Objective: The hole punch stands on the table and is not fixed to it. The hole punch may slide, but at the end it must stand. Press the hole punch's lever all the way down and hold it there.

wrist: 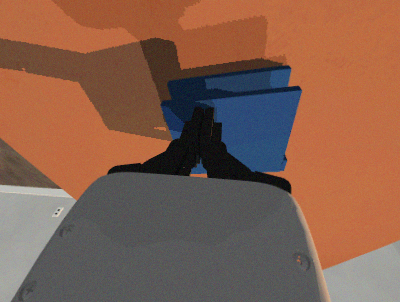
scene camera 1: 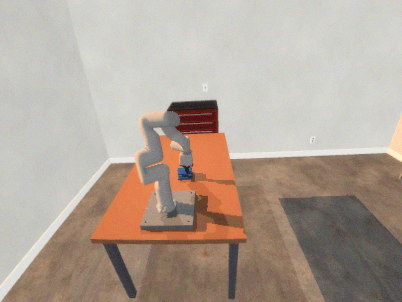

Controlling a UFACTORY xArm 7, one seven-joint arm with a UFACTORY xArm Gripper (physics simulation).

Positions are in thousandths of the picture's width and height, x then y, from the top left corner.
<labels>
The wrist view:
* gripper: 514, 402
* blue hole punch: 681, 257
</labels>
